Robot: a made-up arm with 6 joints.
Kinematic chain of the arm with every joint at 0, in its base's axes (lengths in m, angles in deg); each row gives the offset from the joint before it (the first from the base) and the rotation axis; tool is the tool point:
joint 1: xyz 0 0 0.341 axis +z
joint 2: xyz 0 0 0 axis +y
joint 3: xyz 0 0 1.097 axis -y
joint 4: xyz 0 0 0 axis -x
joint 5: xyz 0.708 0 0 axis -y
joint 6: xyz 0 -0.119 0 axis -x
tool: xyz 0 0 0
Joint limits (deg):
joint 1: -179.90..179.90
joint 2: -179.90..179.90
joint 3: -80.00..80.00
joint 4: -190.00..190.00
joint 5: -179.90..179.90
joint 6: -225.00..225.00
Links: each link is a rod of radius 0.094 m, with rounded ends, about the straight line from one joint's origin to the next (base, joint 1, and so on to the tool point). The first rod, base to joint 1, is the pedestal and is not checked.
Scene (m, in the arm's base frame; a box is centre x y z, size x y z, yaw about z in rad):
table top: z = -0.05
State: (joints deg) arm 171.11 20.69 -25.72 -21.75 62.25 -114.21
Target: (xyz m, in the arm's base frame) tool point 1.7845 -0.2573 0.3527
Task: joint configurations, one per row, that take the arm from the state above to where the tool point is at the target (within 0.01 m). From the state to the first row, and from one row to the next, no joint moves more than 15 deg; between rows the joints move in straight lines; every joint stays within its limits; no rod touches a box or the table.
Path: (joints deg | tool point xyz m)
1: 170.72 6.43 -12.50 -18.68 62.25 -114.21 | -0.7518 0.2371 1.1654
2: 170.34 -7.82 0.71 -15.62 62.25 -114.21 | -0.5286 0.2062 1.5011
3: 169.95 -22.08 13.93 -12.55 62.25 -114.21 | -0.1526 0.1450 1.7529
4: 169.56 -36.34 27.14 -9.49 62.25 -114.21 | 0.3324 0.0581 1.8494
5: 169.18 -50.59 40.35 -6.42 62.25 -114.21 | 0.8530 -0.0426 1.7456
6: 168.79 -64.85 53.57 -3.36 62.25 -114.21 | 1.3217 -0.1408 1.4332
7: 168.40 -79.11 66.78 -0.29 62.25 -114.21 | 1.6531 -0.2178 0.9458
8: 168.02 -93.36 80.00 2.77 62.25 -114.21 | 1.7845 -0.2572 0.3529

